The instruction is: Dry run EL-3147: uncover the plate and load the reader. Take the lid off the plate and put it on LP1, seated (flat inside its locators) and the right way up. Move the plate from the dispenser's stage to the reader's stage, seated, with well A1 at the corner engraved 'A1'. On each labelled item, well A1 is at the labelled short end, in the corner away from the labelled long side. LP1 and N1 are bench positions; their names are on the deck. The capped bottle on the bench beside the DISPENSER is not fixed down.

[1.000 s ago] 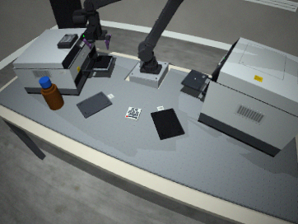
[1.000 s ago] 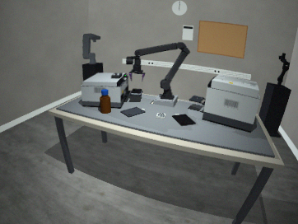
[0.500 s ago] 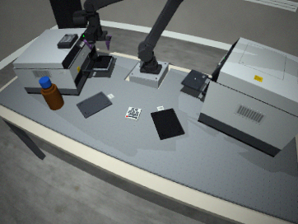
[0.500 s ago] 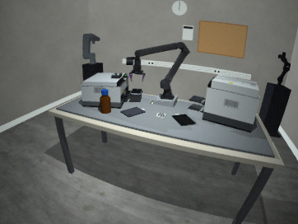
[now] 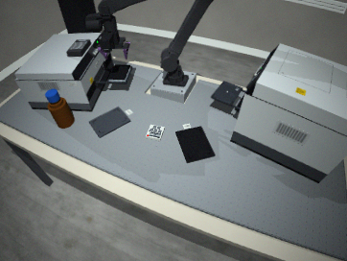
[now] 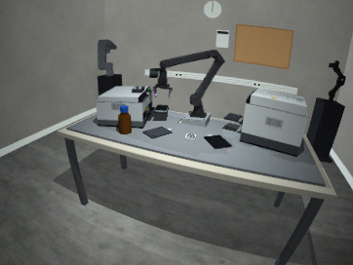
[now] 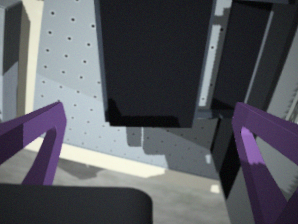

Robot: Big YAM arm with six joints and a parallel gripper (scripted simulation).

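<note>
Now: hand 90 mm above the lidded plate, 20 mm past it and 10 mm to the left of it. From my hand the other things lie so: label: 190 mm below, 150 mm ahead, 110 mm to the left; white multi-well plate: 100 mm below, 20 mm behind, 10 mm to the right; LP1 pad: 240 mm ahead, 190 mm below, 50 mm to the left.
</note>
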